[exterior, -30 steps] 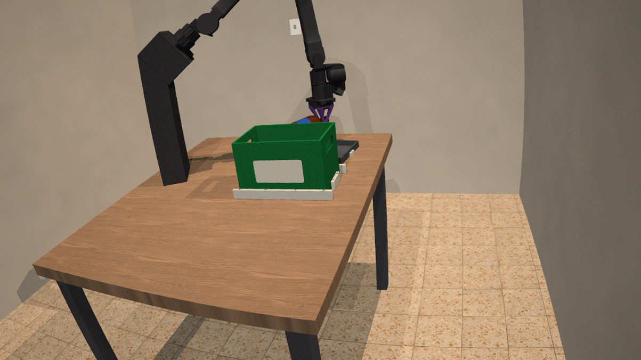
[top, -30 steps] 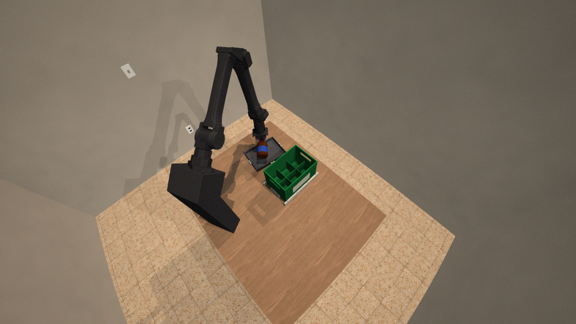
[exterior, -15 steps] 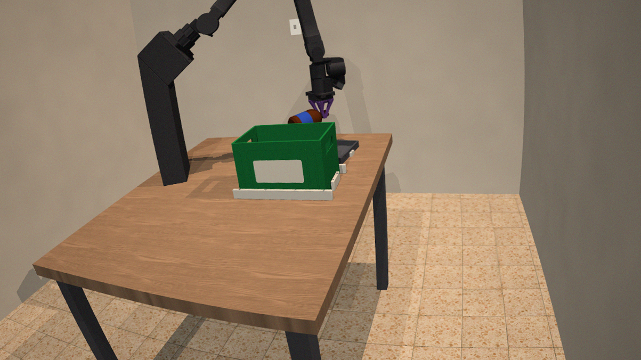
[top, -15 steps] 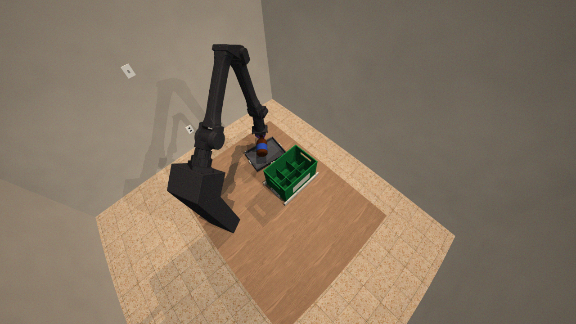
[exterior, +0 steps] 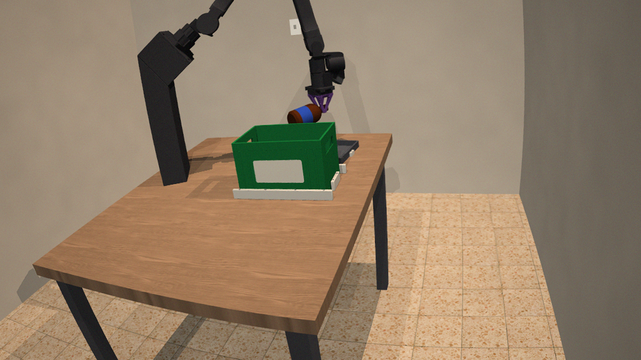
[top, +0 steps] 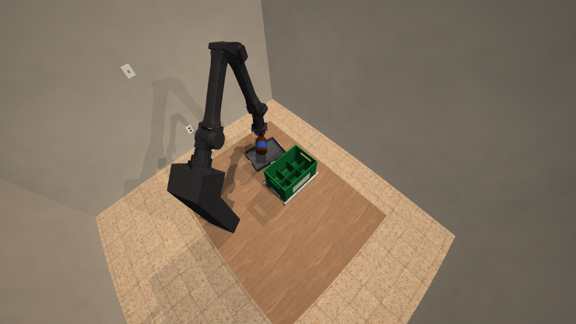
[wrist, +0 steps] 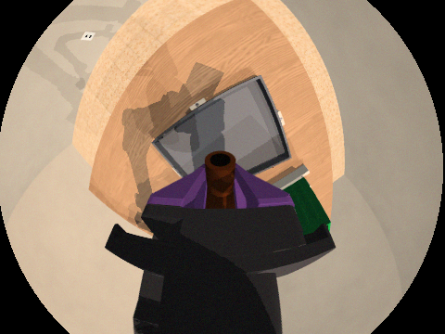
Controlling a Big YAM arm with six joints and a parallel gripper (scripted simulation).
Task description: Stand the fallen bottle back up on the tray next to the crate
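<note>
Right now the brown bottle is 1 cm behind my hand and 5 cm to the right of it. From my hand the other things lie so: green crate 12 cm ahead, 30 cm to the right, 7 cm below; tray 4 cm to the right, 15 cm below.
</note>
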